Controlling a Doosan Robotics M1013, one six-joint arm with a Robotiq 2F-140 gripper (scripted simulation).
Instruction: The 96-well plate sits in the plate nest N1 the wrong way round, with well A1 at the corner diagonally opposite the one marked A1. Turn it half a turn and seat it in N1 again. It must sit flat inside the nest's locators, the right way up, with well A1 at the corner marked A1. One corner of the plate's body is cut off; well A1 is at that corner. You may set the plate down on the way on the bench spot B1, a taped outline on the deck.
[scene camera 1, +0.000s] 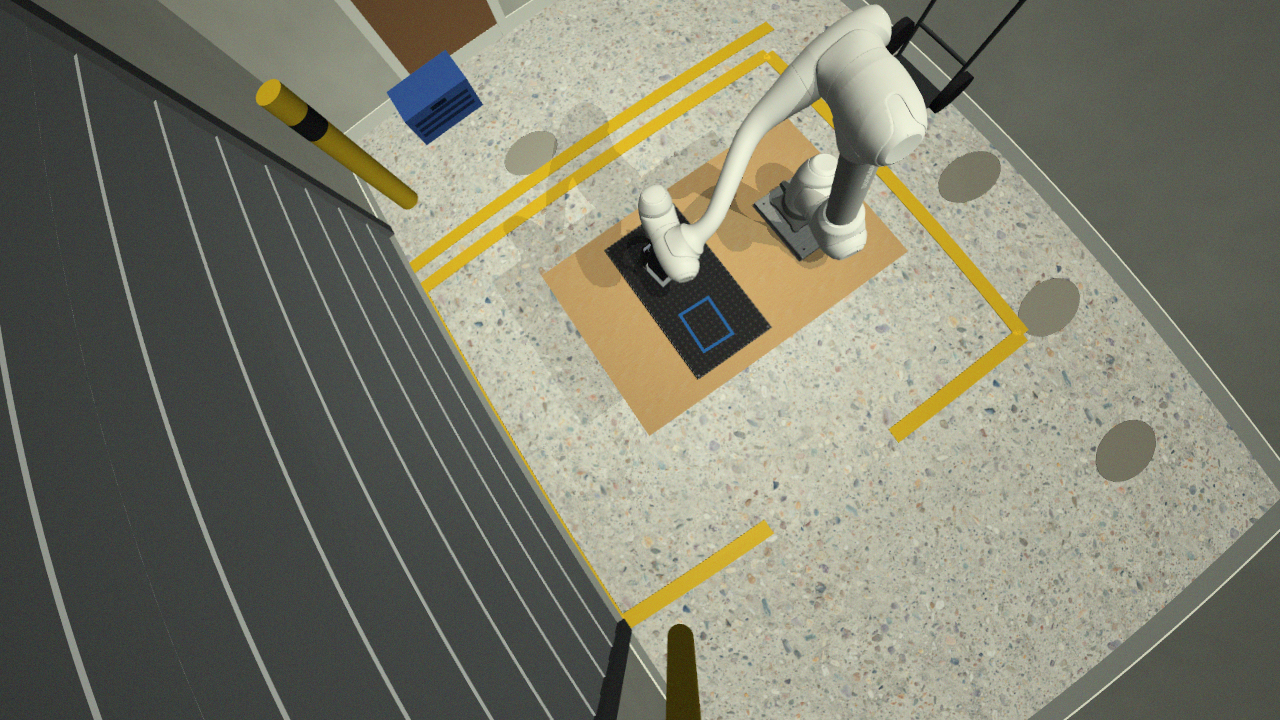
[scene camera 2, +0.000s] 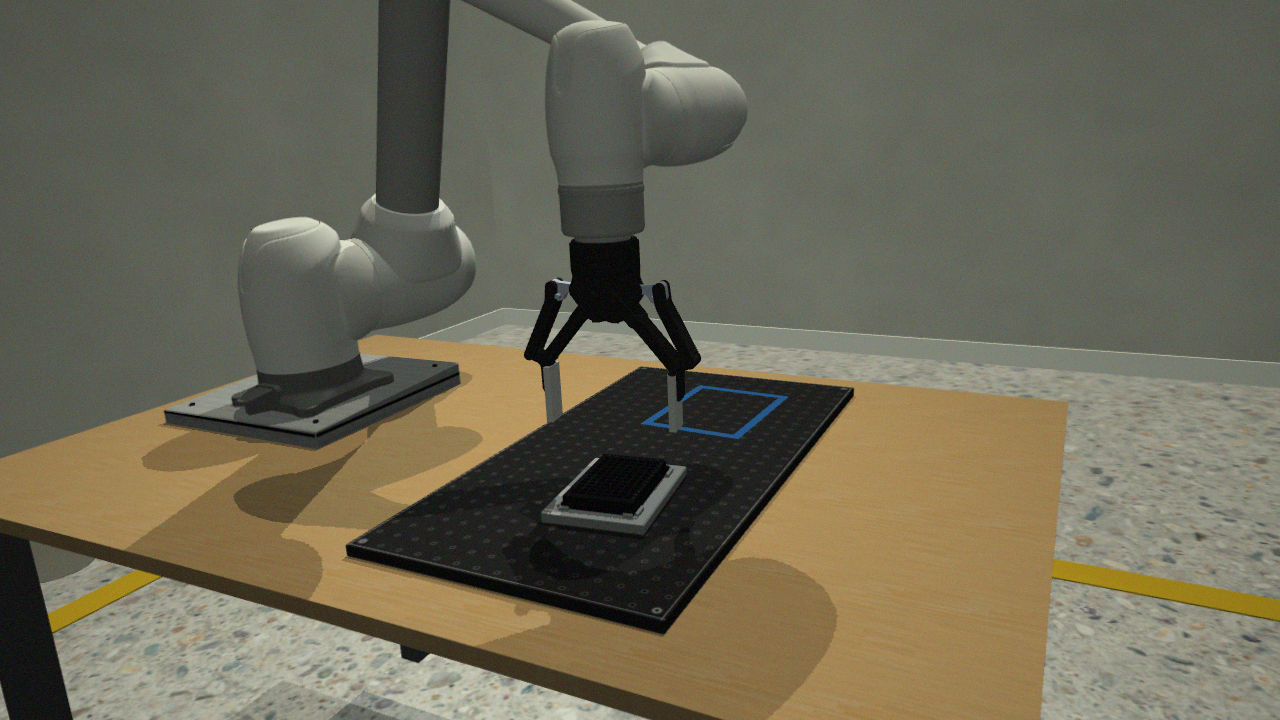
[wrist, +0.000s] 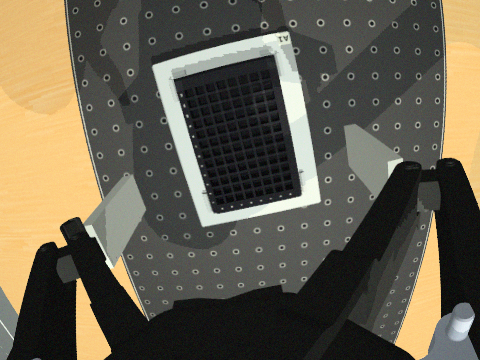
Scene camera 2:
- my gripper: 614, 423
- black 96-well plate: 615, 484
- grey plate nest N1: 661, 494
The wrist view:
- my gripper: 239, 169
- black 96-well plate: 253, 179
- grey plate nest N1: 247, 49
